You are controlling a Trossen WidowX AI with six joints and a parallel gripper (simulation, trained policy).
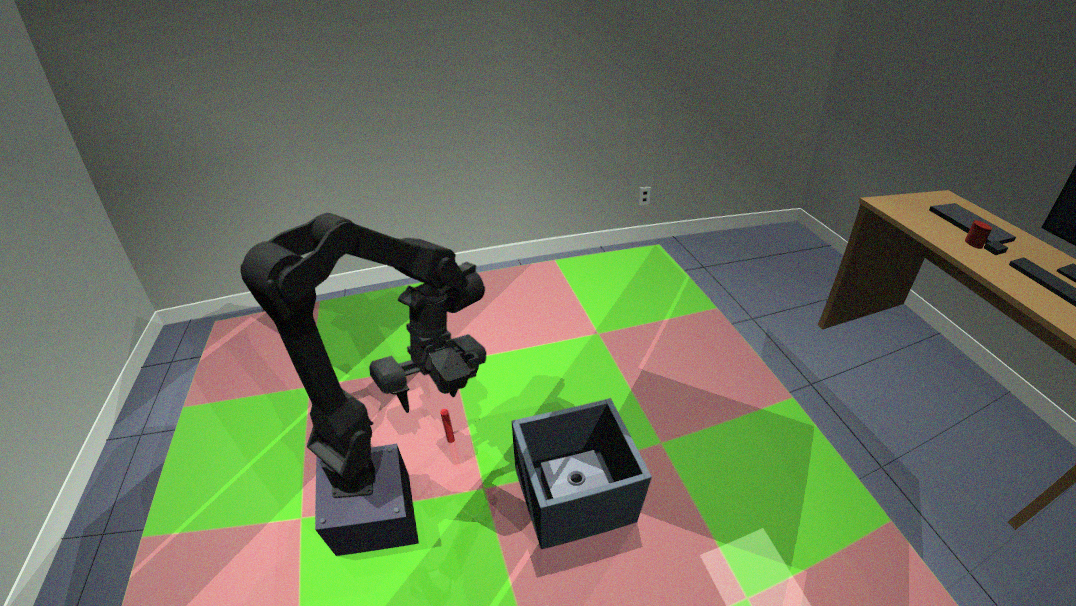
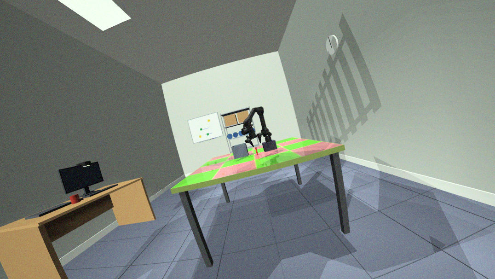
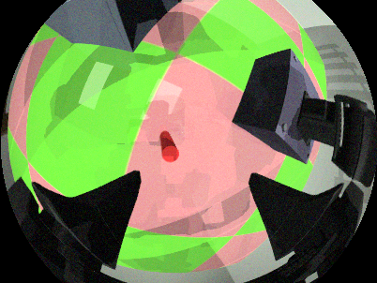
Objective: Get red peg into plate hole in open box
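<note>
My gripper tip is now 20 mm short of the red peg and 60 mm above it. Also, from my gripper tip: light grey plate (210 mm ahead, 170 mm to the right, 60 mm below).
</note>
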